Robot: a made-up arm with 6 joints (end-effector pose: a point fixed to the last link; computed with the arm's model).
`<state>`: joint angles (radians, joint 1 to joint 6).
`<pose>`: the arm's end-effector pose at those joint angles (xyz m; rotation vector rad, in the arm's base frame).
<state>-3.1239 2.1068 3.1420 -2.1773 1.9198 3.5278</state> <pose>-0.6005 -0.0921 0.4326 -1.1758 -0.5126 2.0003</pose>
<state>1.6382 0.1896 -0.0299 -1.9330 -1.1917 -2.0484</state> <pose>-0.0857 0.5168 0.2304 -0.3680 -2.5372 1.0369</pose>
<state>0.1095 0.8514 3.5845 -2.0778 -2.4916 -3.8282</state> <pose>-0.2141 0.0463 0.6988 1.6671 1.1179 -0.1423</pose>
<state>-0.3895 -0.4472 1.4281 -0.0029 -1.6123 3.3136</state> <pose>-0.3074 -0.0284 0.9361 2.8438 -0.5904 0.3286</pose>
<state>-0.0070 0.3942 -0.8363 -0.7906 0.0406 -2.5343</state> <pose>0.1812 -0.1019 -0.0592 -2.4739 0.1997 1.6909</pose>
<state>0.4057 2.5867 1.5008 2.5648 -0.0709 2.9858</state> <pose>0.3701 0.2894 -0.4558 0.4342 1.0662 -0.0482</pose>
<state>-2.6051 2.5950 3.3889 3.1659 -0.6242 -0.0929</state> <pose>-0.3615 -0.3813 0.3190 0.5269 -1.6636 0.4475</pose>
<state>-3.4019 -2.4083 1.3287 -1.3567 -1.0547 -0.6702</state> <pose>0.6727 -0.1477 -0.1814 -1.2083 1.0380 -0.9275</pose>
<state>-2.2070 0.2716 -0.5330 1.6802 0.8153 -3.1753</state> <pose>-0.3030 -0.4365 0.1978 2.1724 -0.9964 -1.2460</pose>
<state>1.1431 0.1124 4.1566 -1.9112 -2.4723 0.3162</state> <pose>-0.2054 -0.3354 0.1584 -1.3627 -2.0916 0.0415</pose>
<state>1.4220 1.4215 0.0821 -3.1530 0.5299 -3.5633</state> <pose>-0.0828 0.4123 -0.2574 -0.9818 1.6094 0.5896</pose>
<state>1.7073 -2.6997 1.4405 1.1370 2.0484 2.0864</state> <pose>0.0986 -0.2760 -0.5551 -0.2766 -1.9190 1.8494</pose>
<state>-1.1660 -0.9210 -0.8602 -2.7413 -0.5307 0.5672</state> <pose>0.2351 -0.2142 0.3418 1.6378 -1.1815 -0.0164</pose>
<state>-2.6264 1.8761 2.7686 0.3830 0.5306 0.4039</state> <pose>-0.5400 -0.1533 0.5435 -2.1273 0.5069 -2.2017</pose>
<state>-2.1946 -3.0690 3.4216 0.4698 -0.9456 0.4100</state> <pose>-0.3754 -0.3033 0.0861 0.4097 1.3087 -2.0279</pose>
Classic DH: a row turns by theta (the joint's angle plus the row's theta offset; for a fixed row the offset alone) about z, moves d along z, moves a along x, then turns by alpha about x. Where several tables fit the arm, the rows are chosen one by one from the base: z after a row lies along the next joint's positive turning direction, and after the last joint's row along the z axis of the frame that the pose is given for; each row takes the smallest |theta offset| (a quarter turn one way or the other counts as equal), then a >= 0, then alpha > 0; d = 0 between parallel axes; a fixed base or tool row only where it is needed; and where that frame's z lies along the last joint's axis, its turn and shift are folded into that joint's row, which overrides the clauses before.
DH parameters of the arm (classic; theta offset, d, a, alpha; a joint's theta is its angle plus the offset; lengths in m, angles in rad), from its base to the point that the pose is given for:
joint 1: 0 0.197 0 -1.5708
joint 2: -1.5708 0 0.28 3.1416
joint 3: 0 0 0 -1.5708
joint 4: 0 -0.51 0 1.5708
joint 5: 0 0.143 0 -1.5708
joint 6: 1.5708 0 0 1.5708
tool (fixed): -1.5708 0 0 0

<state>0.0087 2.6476 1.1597 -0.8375 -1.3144 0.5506</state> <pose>0.0699 -0.0951 -0.5666 0.9332 2.3802 0.5750</pose>
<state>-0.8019 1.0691 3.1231 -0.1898 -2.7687 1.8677</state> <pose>-0.0784 -0.1210 0.7958 -1.5598 1.0576 0.2289</pose>
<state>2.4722 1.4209 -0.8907 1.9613 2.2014 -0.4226</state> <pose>-0.0575 -0.0239 -0.2268 -0.1277 -1.6106 -1.5195</pose>
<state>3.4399 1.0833 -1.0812 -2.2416 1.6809 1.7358</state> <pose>0.1511 -0.0465 -0.0319 -1.5450 -1.5357 0.2593</pose>
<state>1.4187 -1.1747 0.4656 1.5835 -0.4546 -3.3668</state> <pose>-0.0679 -0.4311 0.8039 -2.5109 0.0839 -1.6027</pose>
